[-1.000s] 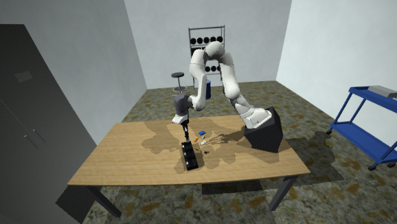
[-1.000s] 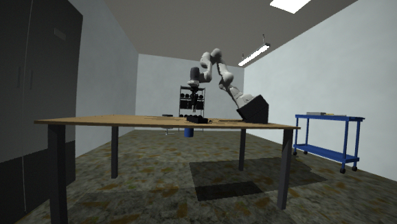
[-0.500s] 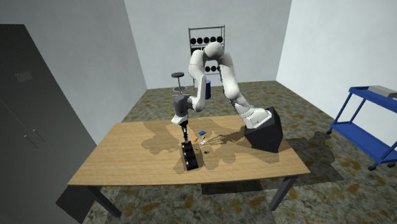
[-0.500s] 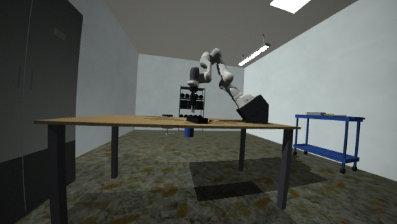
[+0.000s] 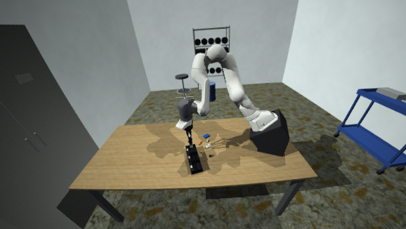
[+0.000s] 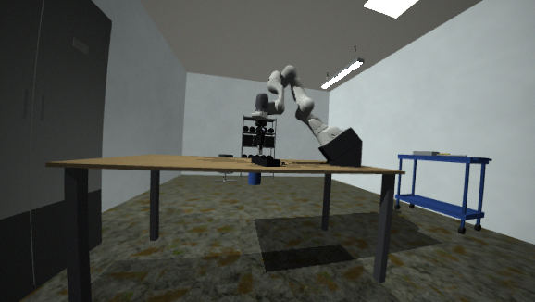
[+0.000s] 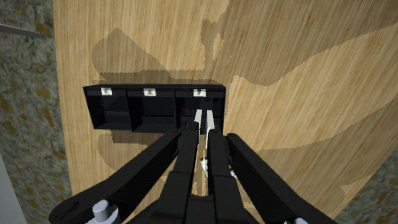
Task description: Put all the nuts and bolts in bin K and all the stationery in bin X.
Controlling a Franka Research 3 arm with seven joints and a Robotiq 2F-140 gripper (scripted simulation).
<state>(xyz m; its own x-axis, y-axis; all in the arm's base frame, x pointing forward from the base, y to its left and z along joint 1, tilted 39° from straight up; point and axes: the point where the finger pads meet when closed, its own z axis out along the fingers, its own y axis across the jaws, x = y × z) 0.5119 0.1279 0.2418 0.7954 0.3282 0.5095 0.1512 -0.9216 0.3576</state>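
Right now the black bin row is 90 mm to the left of my hand, 70 mm below it and 20 mm behind it. From my hand the other things lie so: brass bolt 80 mm below, 80 mm behind, 20 mm to the left; then orange cylinder 90 mm to the right, 80 mm below, 70 mm behind; then white domino 140 mm behind, 80 mm below, 50 mm to the right.
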